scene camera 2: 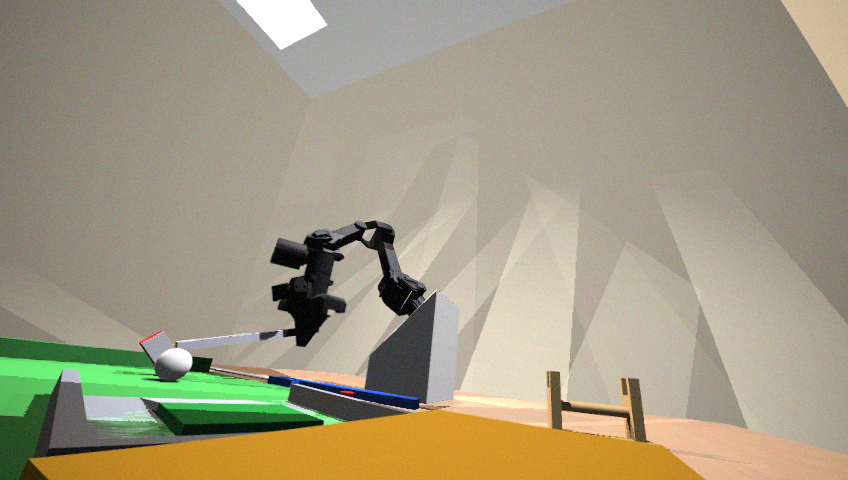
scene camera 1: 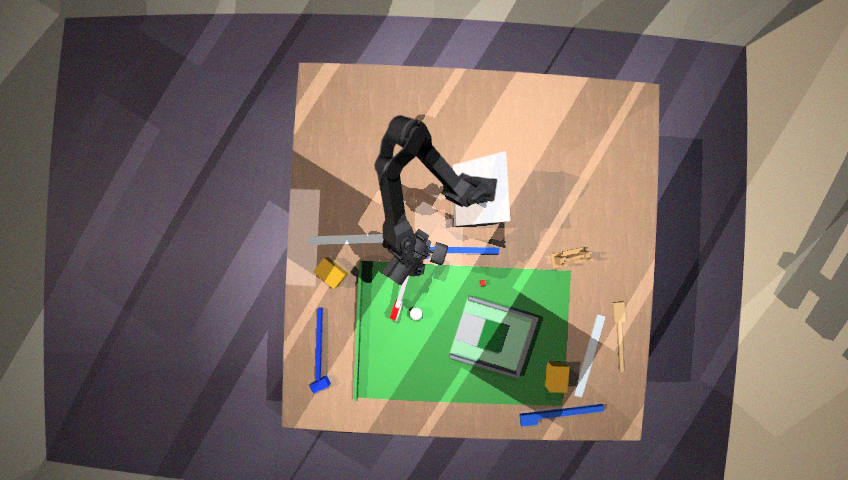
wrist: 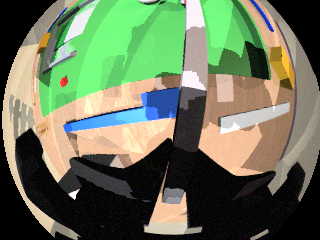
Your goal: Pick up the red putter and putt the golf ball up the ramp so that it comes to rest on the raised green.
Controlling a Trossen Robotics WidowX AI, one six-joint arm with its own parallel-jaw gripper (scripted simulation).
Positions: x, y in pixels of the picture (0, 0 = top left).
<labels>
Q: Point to a grey bar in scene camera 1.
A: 599, 322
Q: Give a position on a grey bar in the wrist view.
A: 245, 119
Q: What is my gripper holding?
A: A red putter.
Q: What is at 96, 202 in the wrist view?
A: My gripper.
</labels>
